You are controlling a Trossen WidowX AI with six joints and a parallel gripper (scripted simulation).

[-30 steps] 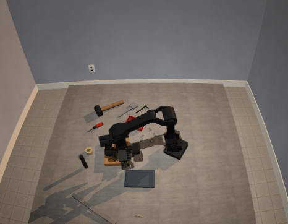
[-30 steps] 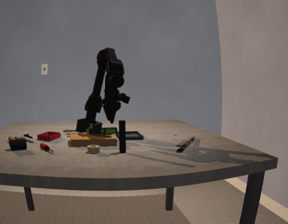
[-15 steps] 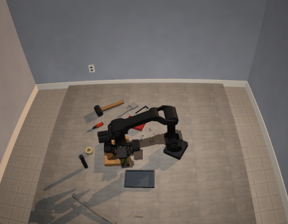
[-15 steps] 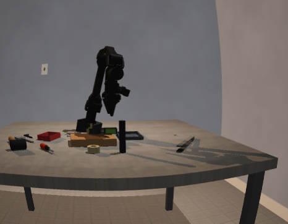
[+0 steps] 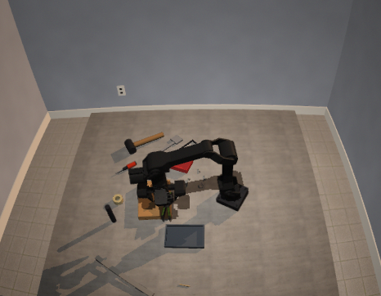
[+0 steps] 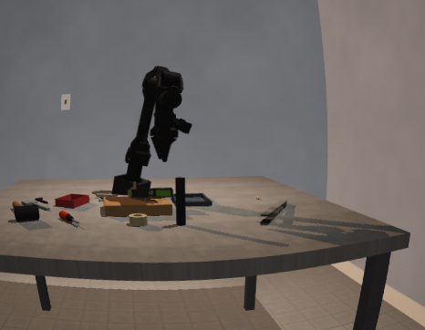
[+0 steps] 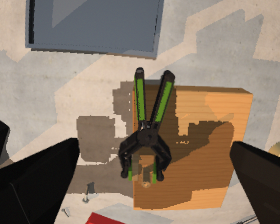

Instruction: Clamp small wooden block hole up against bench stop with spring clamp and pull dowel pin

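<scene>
Right now the dowel pin is 120 mm below my hand, 90 mm to the right of it and 20 mm ahead of it. The rest, counted from my hand: wooden board 160 mm below, 80 mm to the right, 70 mm ahead; bench stop 140 mm below, 100 mm to the right; small wooden block 140 mm below, 90 mm to the right, 20 mm ahead.
</scene>
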